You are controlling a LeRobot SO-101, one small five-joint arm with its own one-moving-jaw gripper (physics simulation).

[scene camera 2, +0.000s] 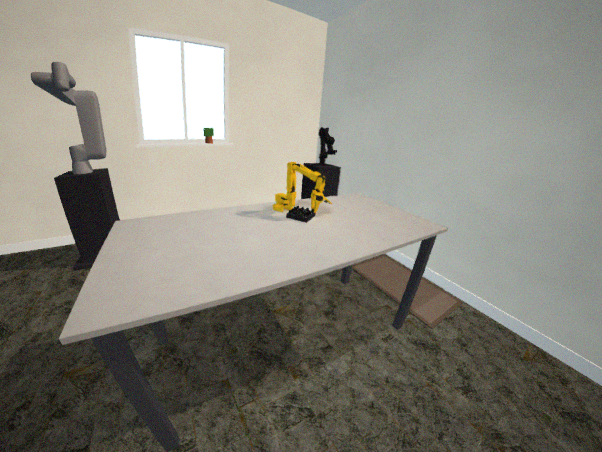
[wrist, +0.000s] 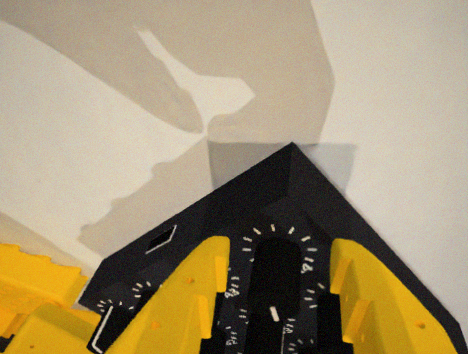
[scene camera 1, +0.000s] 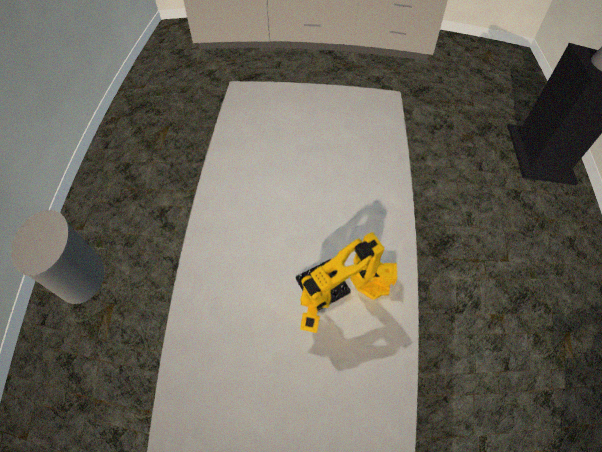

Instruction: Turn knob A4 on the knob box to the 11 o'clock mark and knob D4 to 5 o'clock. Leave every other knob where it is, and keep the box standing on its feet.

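Places are measured from the arm's base along level axes (x down, y left, z ahead), in centimetres.
Pixels of known places: hand, tool point: (scene camera 2: 312, 209) (wrist: 228, 257); arm's base, link origin: (scene camera 2: 284, 210) (wrist: 71, 298) (scene camera 1: 366, 279).
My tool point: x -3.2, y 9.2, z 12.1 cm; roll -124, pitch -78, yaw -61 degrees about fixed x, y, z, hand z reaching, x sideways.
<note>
For each thing: its top centre in the pictures, then the offset to it from my tool point. Level surfaces: height alone.
- black knob box, top centre: (scene camera 1: 323, 281) (scene camera 2: 301, 209) dx -0.7, dy -6.4, dz -0.2 cm
- black corner knob, top centre: (wrist: 272, 306) dx -0.6, dy -0.8, dz +1.0 cm
- knob with a white line, top centre: (wrist: 101, 352) dx -0.6, dy -5.3, dz -5.7 cm
- pale table, surface height: dx +3.2 cm
The black knob box (scene camera 1: 342, 293) (scene camera 2: 301, 217) (wrist: 250, 195) stands flat on the table, partly under my arm in scene camera 1. My gripper (scene camera 2: 314, 212) (wrist: 280, 241) is open and empty over the box's corner. In the wrist view its two yellow jaws stand apart, on either side of a black corner knob (wrist: 276, 270), with a gap on both sides. That knob has a short white mark at its lower end. Another knob (wrist: 263, 337) shows below it, and a knob with a white line (wrist: 111, 327) is at the lower left. The labels are too blurred to tell which are A4 and D4.
The box stands on the pale table (scene camera 1: 290, 165) (scene camera 2: 200, 260), near its right edge in scene camera 1. My yellow arm base (scene camera 1: 386, 274) (scene camera 2: 282, 202) is beside it. A grey arm (scene camera 2: 90, 120) on a black pedestal (scene camera 2: 90, 215) and a smaller black arm (scene camera 2: 326, 142) stand beyond the table.
</note>
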